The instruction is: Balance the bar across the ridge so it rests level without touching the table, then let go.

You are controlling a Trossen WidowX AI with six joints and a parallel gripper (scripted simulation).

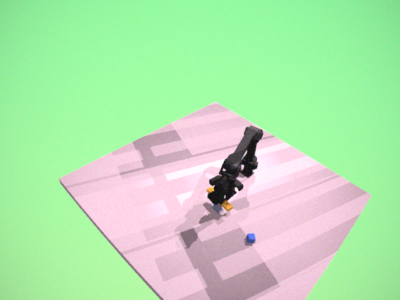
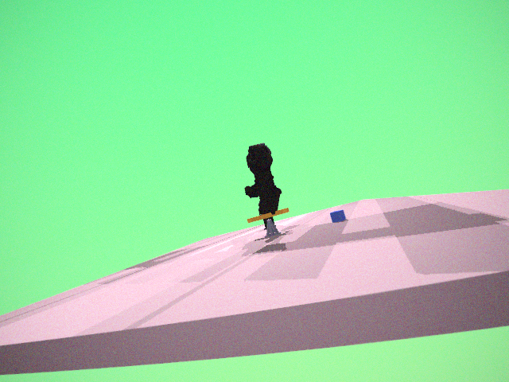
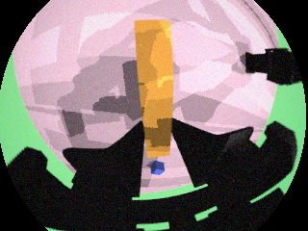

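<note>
Now: gripper tip 3 cm to the left of the orange bar. From my gripper tip the other things lie so: small blue cube 21 cm to the left, 6 cm below, 2 cm ahead.
</note>
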